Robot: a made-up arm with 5 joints. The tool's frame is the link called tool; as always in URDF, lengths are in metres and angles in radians. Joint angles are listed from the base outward. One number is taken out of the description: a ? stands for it. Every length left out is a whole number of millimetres.
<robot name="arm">
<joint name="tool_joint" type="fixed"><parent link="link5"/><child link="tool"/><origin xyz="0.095 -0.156 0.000" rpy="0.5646 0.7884 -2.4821"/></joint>
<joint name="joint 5" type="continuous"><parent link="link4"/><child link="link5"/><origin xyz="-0.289 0.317 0.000" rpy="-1.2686 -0.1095 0.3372"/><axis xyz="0 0 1"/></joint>
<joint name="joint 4" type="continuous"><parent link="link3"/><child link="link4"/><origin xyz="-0.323 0.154 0.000" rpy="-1.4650 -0.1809 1.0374"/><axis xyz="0 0 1"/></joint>
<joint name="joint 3" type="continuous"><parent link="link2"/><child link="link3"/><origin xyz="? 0.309 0.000" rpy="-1.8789 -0.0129 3.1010"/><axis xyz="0 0 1"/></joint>
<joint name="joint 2" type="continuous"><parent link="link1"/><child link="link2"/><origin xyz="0.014 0.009 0.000" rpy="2.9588 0.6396 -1.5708"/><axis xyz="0 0 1"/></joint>
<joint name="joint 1" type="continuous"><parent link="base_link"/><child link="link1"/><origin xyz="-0.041 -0.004 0.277" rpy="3.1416 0.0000 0.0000"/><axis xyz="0 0 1"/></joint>
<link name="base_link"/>
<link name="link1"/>
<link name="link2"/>
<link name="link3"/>
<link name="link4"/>
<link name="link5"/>
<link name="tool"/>
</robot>
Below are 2 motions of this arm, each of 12 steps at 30 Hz.
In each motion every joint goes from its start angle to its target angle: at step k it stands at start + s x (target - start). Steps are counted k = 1, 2, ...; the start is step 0. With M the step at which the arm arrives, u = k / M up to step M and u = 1 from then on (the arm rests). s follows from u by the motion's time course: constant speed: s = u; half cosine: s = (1 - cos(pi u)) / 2; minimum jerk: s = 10 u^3 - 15 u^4 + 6 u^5.
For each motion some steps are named. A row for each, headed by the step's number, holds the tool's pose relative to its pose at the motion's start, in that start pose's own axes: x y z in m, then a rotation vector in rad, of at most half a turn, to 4 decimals.
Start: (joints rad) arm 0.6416 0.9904 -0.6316 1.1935 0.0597
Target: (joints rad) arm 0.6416 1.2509 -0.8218 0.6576 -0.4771
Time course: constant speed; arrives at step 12
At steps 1, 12:
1: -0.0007 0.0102 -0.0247 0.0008 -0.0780 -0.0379
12: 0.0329 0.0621 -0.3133 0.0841 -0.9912 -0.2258

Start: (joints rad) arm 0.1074 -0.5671 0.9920 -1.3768 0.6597
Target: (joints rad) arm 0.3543 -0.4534 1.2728 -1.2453 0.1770
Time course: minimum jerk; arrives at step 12
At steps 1, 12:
1: 0.0011 0.0003 0.0005 0.0020 0.0001 -0.0030
12: 0.2081 -0.0185 0.0934 0.3723 -0.0398 -0.6254

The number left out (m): -0.065
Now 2 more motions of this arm.
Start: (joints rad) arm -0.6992 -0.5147 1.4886 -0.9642 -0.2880
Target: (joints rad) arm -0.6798 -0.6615 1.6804 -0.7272 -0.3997
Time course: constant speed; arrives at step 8
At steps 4, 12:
4: 0.0737 0.0366 0.0018 0.0124 0.0147 -0.1744
12: 0.1495 0.0533 0.0102 0.0426 0.0201 -0.3509

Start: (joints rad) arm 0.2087 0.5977 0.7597 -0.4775 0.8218
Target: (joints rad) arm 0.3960 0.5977 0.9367 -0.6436 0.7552
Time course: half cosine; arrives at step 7
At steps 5, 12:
5: 0.0863 0.0943 -0.0063 -0.0146 -0.0743 -0.3019
12: 0.1088 0.1134 -0.0091 -0.0213 -0.0944 -0.3717

